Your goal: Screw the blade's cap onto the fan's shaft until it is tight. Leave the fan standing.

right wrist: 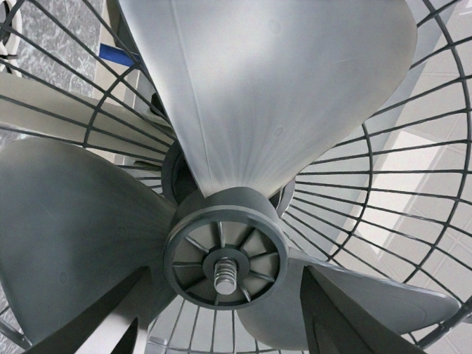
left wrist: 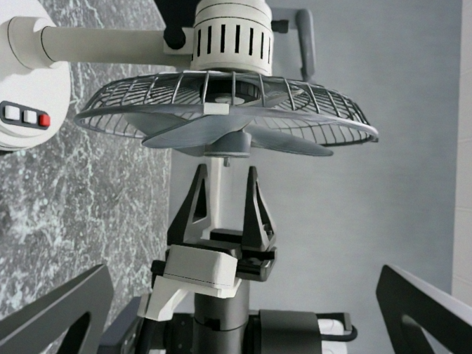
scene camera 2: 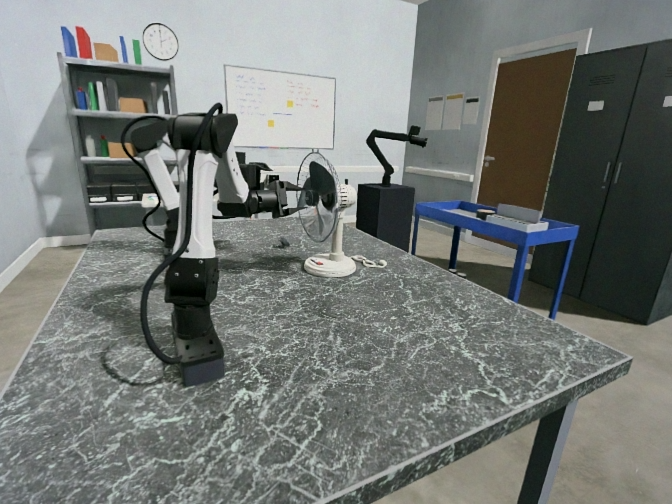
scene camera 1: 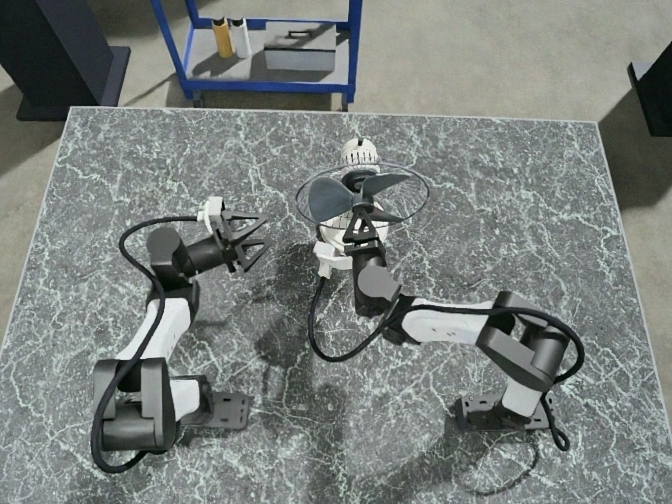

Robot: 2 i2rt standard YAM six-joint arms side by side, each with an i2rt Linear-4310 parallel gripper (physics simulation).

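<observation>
The white fan point(scene camera 1: 359, 152) point(scene camera 2: 330, 265) point(left wrist: 232, 40) stands upright. Its grey blade point(scene camera 1: 328, 199) point(scene camera 2: 320, 184) point(left wrist: 200, 131) point(right wrist: 280, 90) is on the shaft. The threaded shaft end point(left wrist: 226, 162) point(right wrist: 225, 283) sticks out bare from the hub. My right gripper point(scene camera 1: 359, 214) point(scene camera 2: 301, 198) point(left wrist: 226, 164) point(right wrist: 227, 279) is open and empty, its fingertips just in front of the hub. A small dark thing point(scene camera 2: 282, 242), possibly the cap, is at the table left of the fan base in scene camera 2; it is too small to tell for sure. My left gripper point(scene camera 1: 267, 228) is open and empty, left of the fan.
The wire rear guard point(scene camera 1: 427, 190) point(left wrist: 345, 122) point(right wrist: 369, 175) surrounds the blade close by. The fan's white cord point(scene camera 2: 374, 262) lies behind its base on the marbled table point(scene camera 1: 488, 179) point(scene camera 2: 379, 347). A blue cart point(scene camera 1: 271, 85) point(scene camera 2: 548, 234) stands past the table's far edge.
</observation>
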